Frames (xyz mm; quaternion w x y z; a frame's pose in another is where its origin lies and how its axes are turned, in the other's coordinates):
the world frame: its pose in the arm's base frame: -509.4 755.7 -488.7 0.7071 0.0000 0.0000 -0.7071
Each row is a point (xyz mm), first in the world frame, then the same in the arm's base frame.
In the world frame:
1: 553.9 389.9 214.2
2: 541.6 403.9 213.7
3: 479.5 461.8 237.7
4: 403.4 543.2 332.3
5: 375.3 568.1 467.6
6: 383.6 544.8 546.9
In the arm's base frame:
1: -119.5 201.8 -274.5
2: -105.5 214.1 -275.0
3: -47.6 276.2 -251.0
4: 33.8 352.3 -156.4
5: 58.7 380.4 -21.1
6: 35.4 372.1 58.2

